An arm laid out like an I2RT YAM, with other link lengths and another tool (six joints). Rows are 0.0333 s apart.
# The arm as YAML. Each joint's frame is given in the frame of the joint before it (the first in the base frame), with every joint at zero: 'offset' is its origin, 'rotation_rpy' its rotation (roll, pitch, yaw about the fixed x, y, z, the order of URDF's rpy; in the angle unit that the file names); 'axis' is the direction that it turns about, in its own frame. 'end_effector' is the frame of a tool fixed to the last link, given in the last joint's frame.
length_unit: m
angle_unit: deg
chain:
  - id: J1
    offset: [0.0, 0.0, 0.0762]
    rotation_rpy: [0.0, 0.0, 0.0]
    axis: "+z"
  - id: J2
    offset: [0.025, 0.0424, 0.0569]
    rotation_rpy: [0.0, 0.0, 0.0]
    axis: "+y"
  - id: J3
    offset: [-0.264, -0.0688, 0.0]
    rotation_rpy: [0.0, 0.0, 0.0]
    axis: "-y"
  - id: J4
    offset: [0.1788, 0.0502, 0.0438]
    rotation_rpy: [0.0, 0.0, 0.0]
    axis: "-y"
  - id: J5
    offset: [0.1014, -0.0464, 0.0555]
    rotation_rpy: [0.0, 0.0, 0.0]
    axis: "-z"
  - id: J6
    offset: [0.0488, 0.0, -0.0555]
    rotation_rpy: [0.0, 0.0, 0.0]
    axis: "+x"
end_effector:
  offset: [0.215, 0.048, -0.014]
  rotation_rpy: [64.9, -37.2, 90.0]
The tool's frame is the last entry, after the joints.
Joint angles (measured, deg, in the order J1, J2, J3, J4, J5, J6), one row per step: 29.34 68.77 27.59 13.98 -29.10 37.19; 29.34 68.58 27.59 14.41 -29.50 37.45; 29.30 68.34 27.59 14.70 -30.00 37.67; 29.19 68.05 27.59 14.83 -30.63 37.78; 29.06 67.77 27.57 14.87 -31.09 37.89; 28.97 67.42 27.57 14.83 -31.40 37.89; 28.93 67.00 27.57 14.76 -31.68 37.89; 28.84 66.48 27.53 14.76 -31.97 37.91; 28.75 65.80 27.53 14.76 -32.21 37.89; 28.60 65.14 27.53 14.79 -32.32 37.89; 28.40 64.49 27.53 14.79 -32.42 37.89
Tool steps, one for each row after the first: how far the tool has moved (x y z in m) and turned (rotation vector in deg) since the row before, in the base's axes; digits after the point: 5 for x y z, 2 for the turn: -0.00078 0.00114 0.00400 0.58 -0.24 0.25; -0.00133 0.00095 0.00371 0.55 -0.17 0.32; -0.00190 0.00065 0.00331 0.49 -0.14 0.42; -0.00132 0.00012 0.00242 0.37 -0.07 0.24; -0.00113 -0.00005 0.00233 0.27 -0.21 0.19; -0.00140 0.00005 0.00255 0.27 -0.25 0.21; -0.00126 -0.00021 0.00319 0.35 -0.35 0.17; -0.00114 -0.00033 0.00435 0.40 -0.57 0.14; -0.00024 -0.00079 0.00421 0.37 -0.58 -0.05; -0.00001 -0.00106 0.00398 0.34 -0.55 -0.11
